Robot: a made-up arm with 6 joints.
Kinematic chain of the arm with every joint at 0, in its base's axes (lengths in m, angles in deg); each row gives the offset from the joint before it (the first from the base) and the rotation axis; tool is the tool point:
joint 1: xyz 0 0 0.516 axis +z
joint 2: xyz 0.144 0 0 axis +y
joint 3: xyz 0 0 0.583 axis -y
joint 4: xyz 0 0 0.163 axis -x
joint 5: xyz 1.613 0 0 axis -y
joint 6: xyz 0.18 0 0 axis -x
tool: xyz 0 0 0
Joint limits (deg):
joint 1: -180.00..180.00
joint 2: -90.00..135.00
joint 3: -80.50..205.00
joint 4: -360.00..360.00
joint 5: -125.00..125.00
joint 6: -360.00..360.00
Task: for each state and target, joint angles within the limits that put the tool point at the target. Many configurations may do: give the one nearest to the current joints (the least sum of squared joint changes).
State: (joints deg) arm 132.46 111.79 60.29 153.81 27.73 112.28
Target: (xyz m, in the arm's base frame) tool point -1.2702 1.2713 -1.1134
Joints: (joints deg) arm 133.89 115.96 62.32 153.64 25.28 112.28
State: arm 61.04 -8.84 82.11 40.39 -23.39 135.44
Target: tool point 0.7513 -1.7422 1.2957
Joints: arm 111.28 -30.47 137.51 43.79 -33.01 135.44
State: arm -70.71 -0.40 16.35 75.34 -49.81 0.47
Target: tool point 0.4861 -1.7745 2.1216
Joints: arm -72.56 29.42 62.53 79.54 -22.56 0.47
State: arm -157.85 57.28 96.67 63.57 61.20 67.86
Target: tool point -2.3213 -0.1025 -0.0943
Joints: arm -180.00 85.87 54.21 40.71 60.82 67.86
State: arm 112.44 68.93 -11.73 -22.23 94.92 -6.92
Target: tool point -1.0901 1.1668 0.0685
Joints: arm 135.20 22.99 -27.41 -21.41 114.42 -6.92
